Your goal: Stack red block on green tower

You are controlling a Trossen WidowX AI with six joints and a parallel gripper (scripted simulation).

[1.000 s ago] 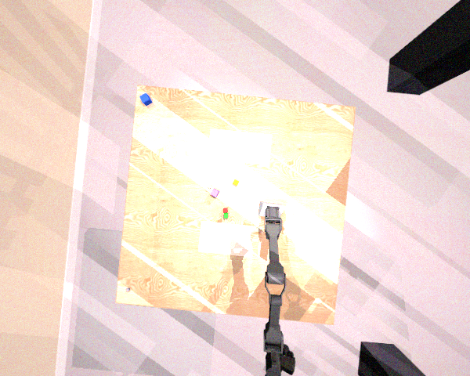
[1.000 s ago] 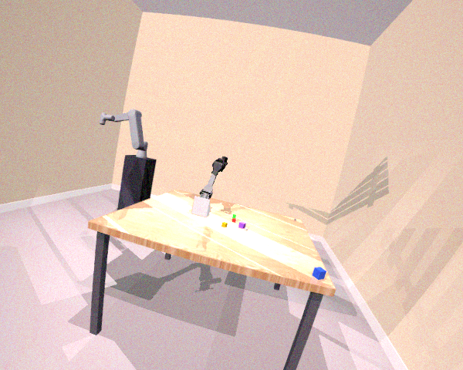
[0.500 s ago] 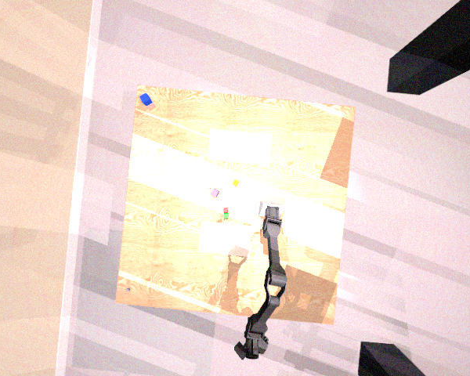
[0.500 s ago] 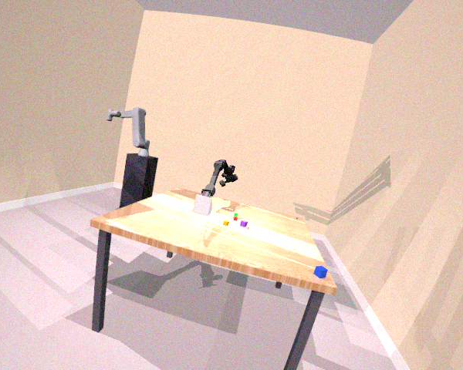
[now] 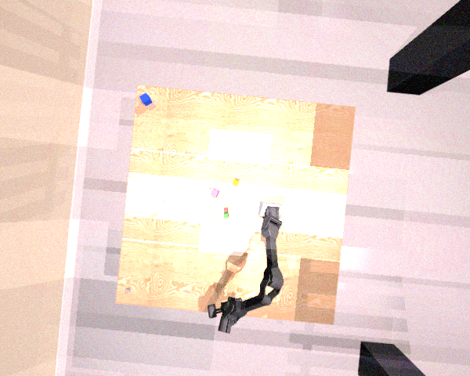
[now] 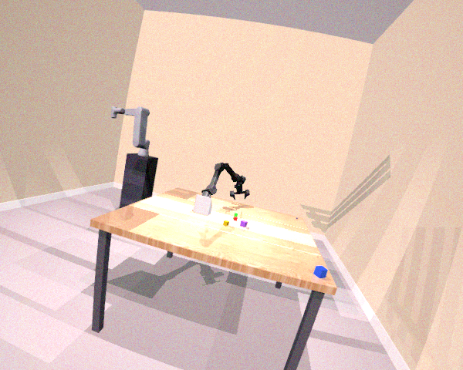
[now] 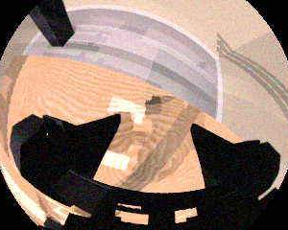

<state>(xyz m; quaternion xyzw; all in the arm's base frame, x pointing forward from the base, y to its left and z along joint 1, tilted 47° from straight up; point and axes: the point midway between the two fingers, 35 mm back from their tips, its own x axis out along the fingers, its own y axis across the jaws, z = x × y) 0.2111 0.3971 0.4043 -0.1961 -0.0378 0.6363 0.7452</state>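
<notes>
My gripper tip is 55 cm to the left of the red block, 4 cm short of it and 3 cm above it. From my gripper tip the other things lie so: purple block 65 cm to the right, 11 cm ahead, 3 cm below; yellow block 72 cm to the right, 3 cm below; blue block 115 cm to the right, 56 cm ahead, 2 cm below.
</notes>
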